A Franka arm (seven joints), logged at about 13 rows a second.
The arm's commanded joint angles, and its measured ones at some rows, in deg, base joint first. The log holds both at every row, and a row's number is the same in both.
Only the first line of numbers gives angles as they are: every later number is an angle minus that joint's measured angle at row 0.
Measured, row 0:
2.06 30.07 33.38 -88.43 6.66 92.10 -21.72
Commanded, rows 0 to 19:
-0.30 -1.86 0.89 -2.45 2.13 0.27 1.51
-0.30 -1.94 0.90 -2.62 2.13 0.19 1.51
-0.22 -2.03 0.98 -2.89 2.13 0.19 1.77
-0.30 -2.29 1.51 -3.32 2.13 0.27 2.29
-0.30 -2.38 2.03 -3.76 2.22 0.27 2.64
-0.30 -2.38 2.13 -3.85 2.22 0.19 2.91
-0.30 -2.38 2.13 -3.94 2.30 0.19 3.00
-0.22 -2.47 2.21 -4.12 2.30 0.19 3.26
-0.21 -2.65 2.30 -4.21 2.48 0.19 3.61
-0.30 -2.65 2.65 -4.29 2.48 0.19 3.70
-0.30 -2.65 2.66 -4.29 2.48 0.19 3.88
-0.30 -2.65 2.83 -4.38 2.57 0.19 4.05
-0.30 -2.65 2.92 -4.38 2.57 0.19 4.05
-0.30 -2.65 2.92 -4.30 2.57 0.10 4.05
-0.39 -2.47 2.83 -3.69 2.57 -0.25 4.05
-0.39 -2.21 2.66 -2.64 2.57 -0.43 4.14
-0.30 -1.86 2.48 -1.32 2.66 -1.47 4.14
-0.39 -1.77 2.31 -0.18 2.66 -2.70 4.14
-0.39 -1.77 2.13 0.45 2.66 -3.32 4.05
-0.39 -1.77 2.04 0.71 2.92 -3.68 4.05
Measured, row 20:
-0.25 -0.91 2.10 -0.42 1.11 -1.69 2.70
